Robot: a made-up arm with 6 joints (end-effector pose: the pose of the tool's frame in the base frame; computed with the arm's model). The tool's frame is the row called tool. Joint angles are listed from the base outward.
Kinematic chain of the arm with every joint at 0, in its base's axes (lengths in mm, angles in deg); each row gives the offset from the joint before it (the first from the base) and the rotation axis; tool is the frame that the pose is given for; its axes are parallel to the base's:
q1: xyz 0 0 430.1 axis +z
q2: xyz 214.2 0 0 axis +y
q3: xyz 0 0 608.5 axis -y
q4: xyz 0 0 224.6 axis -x
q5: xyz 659.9 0 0 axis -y
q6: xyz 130.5 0 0 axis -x
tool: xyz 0 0 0
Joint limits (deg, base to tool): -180..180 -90..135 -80.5..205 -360..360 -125..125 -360..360
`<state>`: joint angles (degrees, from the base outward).
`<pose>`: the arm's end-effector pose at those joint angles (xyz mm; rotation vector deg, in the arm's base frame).
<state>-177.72 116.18 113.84 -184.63 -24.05 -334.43</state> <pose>-1549.0 -57.4 407.2 -5.07 -156.06 -28.28</pose>
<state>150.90 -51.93 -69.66 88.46 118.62 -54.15</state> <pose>-382.1 81.6 840.3 -23.90 9.30 -92.41</pose>
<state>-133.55 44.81 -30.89 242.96 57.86 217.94</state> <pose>-754.9 -651.3 198.1 62.14 122.47 -1.10</pose>
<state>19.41 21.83 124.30 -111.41 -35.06 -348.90</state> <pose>4.1 75.4 1689.2 46.27 -49.76 119.28</pose>
